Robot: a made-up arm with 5 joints.
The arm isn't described. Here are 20 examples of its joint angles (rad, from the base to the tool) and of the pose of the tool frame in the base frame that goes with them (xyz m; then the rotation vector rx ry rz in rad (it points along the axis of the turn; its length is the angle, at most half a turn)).
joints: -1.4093 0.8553 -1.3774 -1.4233 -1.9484
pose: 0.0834 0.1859 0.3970 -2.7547 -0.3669 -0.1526
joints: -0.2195 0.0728 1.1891 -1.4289 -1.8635
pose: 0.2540 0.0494 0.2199 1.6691 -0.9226 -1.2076
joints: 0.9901 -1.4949 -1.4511 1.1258 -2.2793
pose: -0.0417 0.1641 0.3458 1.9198 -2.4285 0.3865
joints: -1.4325 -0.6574 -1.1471 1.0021 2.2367
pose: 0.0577 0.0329 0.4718 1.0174 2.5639 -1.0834
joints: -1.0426 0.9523 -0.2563 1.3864 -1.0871
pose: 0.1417 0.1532 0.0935 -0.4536 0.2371 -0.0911
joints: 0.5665 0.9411 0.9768 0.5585 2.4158
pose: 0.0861 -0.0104 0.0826 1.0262 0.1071 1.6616
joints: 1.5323 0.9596 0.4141 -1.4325 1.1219
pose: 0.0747 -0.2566 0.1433 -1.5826 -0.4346 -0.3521
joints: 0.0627 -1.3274 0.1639 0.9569 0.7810
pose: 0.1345 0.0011 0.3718 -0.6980 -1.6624 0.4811
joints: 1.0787 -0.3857 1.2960 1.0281 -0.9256
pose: 0.0908 -0.0471 0.1377 0.0230 0.4397 -2.0260
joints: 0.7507 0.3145 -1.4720 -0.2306 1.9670
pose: 0.1727 -0.0982 0.4864 -2.9025 -0.6989 0.1507
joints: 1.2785 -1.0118 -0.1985 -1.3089 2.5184
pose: 0.0414 0.0788 0.4363 2.1701 -0.6792 0.6548
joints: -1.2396 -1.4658 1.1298 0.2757 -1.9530
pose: 0.0964 0.1266 0.2841 1.6611 0.0829 -0.5823
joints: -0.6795 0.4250 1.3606 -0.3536 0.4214
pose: 0.1316 0.0661 0.0870 0.0222 -0.1437 1.0505
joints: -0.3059 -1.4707 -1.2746 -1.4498 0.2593
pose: -0.1428 -0.0577 0.1931 -0.0249 0.5224 0.5048
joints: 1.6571 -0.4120 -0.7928 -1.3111 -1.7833
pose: 0.0668 0.0231 0.4648 0.2328 -2.6551 1.3419
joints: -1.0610 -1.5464 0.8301 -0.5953 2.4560
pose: 0.0719 0.0350 0.3966 1.9167 2.4036 -0.3953
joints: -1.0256 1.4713 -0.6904 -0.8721 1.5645
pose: 0.2181 0.2735 0.1244 -0.5012 -2.0037 1.8009
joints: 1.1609 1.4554 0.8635 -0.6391 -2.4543
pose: 0.0895 -0.0557 0.0136 0.0919 -0.1157 2.6159
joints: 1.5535 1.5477 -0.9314 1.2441 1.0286
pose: 0.0683 -0.2030 0.0299 0.2801 0.0879 -0.5695
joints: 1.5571 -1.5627 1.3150 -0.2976 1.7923
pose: 0.0664 -0.1181 0.3092 -2.1114 0.1683 0.1110
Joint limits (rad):
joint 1: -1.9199..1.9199
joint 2: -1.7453..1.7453
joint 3: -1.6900..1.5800
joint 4: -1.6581..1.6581
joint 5: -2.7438..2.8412
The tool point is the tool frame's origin. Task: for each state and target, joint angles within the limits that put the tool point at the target. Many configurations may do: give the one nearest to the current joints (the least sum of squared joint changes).
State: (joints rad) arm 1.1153 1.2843 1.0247 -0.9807 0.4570
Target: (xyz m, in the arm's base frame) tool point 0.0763 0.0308 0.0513
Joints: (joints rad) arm 1.9176 1.7453 0.9519 -0.2209 0.4570
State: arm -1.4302 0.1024 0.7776 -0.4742 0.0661
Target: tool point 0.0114 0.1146 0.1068
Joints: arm -1.9177 0.1330 1.3427 -0.2595 0.0661
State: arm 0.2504 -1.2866 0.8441 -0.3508 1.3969
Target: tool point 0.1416 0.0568 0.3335
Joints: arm -0.5445 -1.6288 1.1940 -0.2749 1.3969
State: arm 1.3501 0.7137 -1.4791 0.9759 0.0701
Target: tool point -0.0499 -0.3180 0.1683
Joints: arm 1.9180 1.3251 -1.3514 0.4789 0.0701
